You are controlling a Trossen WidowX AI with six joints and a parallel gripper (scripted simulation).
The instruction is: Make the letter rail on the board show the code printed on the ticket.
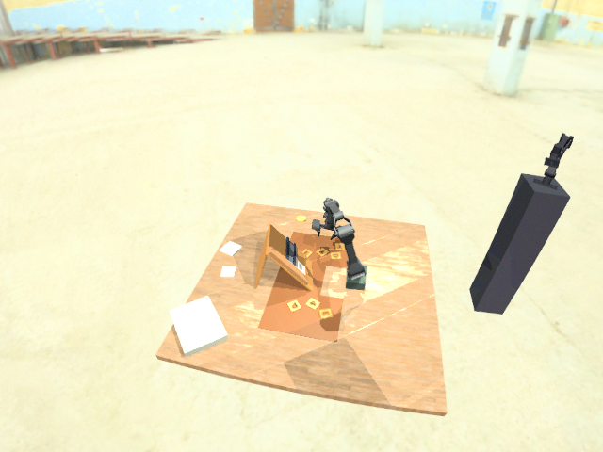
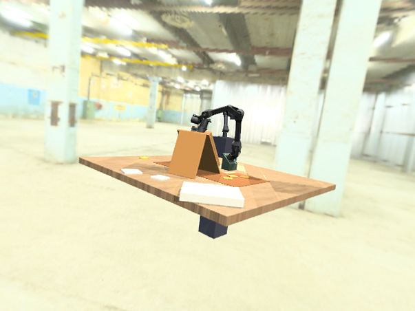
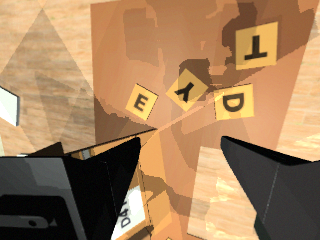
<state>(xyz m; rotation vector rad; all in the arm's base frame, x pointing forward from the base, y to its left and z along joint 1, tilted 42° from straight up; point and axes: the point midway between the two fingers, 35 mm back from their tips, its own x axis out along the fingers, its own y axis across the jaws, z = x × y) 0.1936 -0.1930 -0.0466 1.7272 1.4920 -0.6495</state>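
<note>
My gripper tip is 7 cm past the yellow letter tile, 3 cm to the left of it and 15 cm above it. Also, from my gripper tip: yellow disc 21 cm ahead, 35 cm to the right, 15 cm below; then white ticket 10 cm ahead, 19 cm to the left, 7 cm below; then brown mat 1 cm ahead, 18 cm to the left, 15 cm below.
</note>
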